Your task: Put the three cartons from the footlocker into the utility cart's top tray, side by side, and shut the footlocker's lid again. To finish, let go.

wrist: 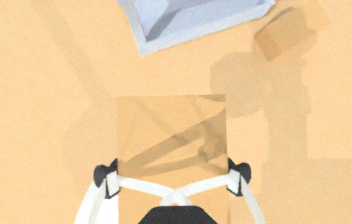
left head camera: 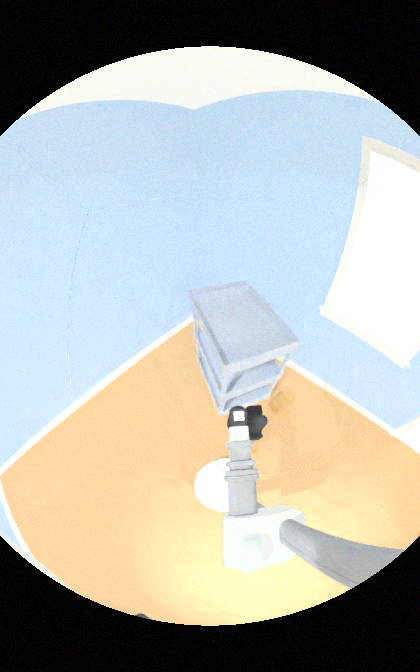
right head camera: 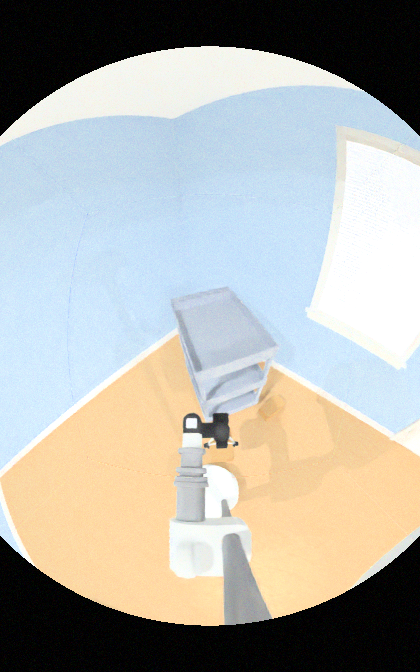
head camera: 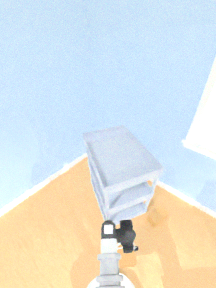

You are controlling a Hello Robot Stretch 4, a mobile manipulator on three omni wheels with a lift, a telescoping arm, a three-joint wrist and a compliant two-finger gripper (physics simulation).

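Places are measured from the robot's base along level axes (x down, y right, z back), in centimetres.
Pixels of known places: gripper, between the fingertips: (wrist: 173, 169).
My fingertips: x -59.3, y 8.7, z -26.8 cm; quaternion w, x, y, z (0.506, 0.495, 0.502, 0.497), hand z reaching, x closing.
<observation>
Ahead of a thing's pixels: the offset from my fingertips to its top centre. "*": to the spot under its first point.
My gripper (wrist: 173, 169) (right head camera: 221, 444) is shut on a tan carton {dx -3.7, dy +0.0, dz -0.3 cm} (wrist: 172, 120) (right head camera: 222, 454), with a fingertip at each side of it. It holds the carton above the floor, on the near side of the cart. The grey utility cart (head camera: 135, 178) (left head camera: 262, 356) (right head camera: 237, 365) stands ahead, its top tray in view with no carton in it. In the wrist view a corner of the cart (wrist: 200, 34) shows at the top. Another tan carton {* dx +55.1, dy +38.3, dz -34.4 cm} (wrist: 270, 46) (left head camera: 281, 401) (right head camera: 271, 407) lies on the floor to the right of the cart. The footlocker cannot be made out.
The cart stands in the room's corner, between two blue walls (left head camera: 150, 260) (right head camera: 140, 260). A bright window (left head camera: 385, 250) (right head camera: 372, 250) is in the right wall. My arm (left head camera: 242, 495) (right head camera: 191, 500) reaches toward the cart's near end, with the white base below it.
</observation>
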